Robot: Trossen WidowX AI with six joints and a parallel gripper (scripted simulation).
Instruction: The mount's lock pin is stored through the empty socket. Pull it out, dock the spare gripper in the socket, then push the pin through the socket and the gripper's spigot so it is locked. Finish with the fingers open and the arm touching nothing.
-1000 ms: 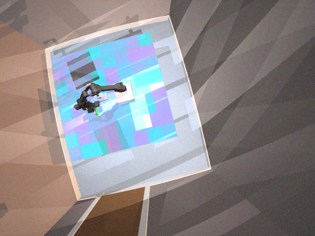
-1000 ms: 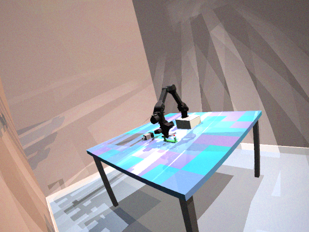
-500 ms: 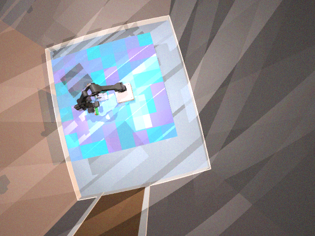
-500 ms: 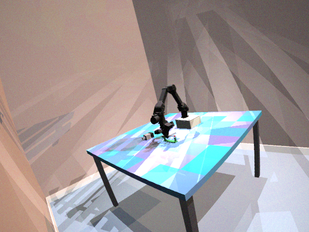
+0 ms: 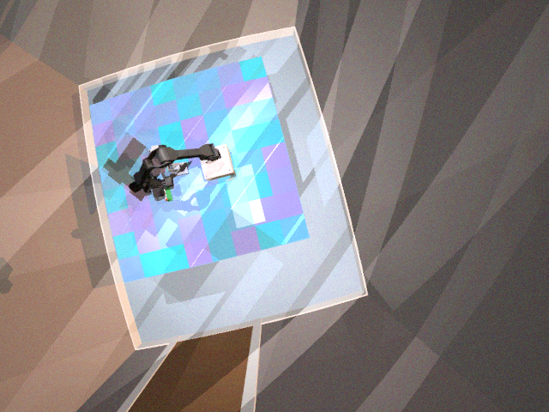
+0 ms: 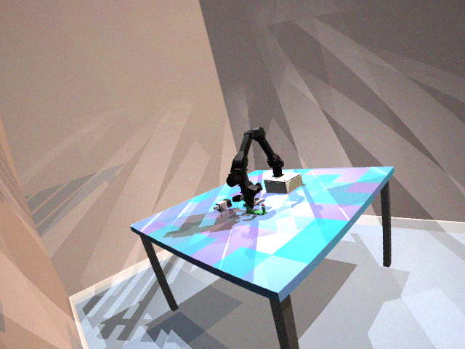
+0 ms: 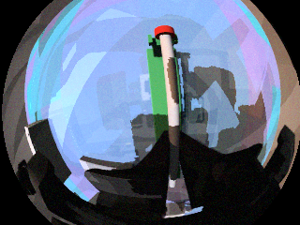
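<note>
The green mount lies 20 mm to the left of my gripper tip. Round my gripper tip: grey mount: 110 mm behind, 90 mm to the right, 30 mm above; then spare gripper: 260 mm to the right, 20 mm behind.
</note>
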